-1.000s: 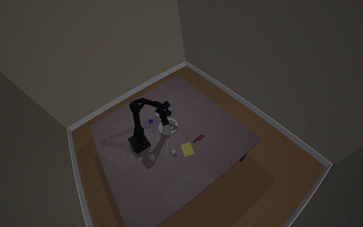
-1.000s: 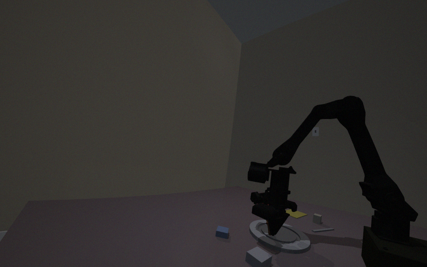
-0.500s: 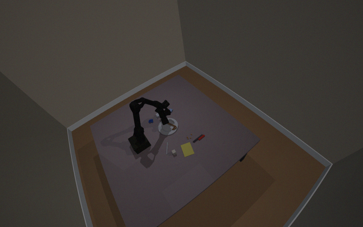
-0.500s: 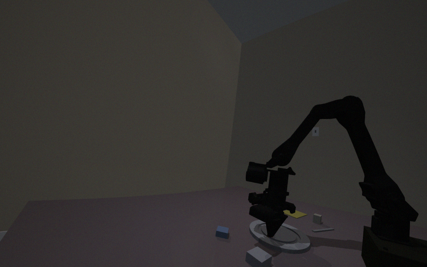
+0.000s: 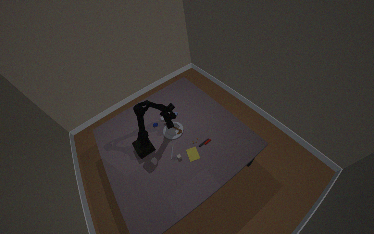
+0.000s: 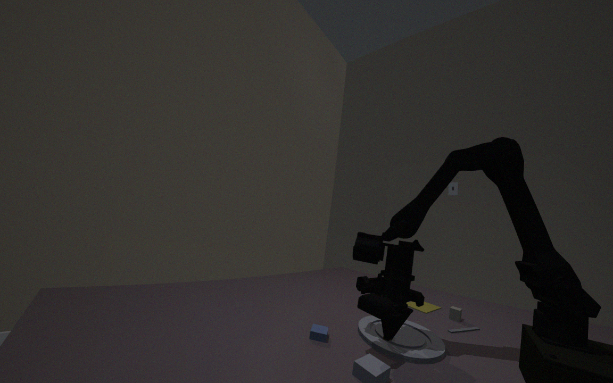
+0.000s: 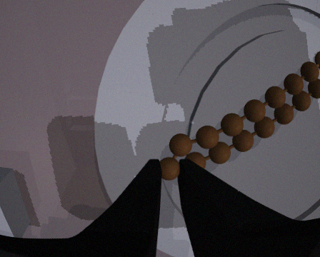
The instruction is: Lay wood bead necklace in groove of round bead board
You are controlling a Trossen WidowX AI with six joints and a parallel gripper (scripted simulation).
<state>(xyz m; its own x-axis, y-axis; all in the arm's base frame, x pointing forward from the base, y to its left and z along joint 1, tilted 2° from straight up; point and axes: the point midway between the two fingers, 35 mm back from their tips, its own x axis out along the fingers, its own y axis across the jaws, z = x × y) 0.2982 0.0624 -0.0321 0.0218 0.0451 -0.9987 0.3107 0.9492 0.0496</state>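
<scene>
Now: the round bead board 10 mm behind my gripper tip, 70 mm to the right of it and 10 mm below it. The rest, counted from my gripper tip: grey block: 120 mm to the left, 10 mm below; then blue block: 130 mm ahead, 70 mm to the left, 10 mm below; then thin stick: 170 mm behind, 250 mm to the right, 20 mm below.
</scene>
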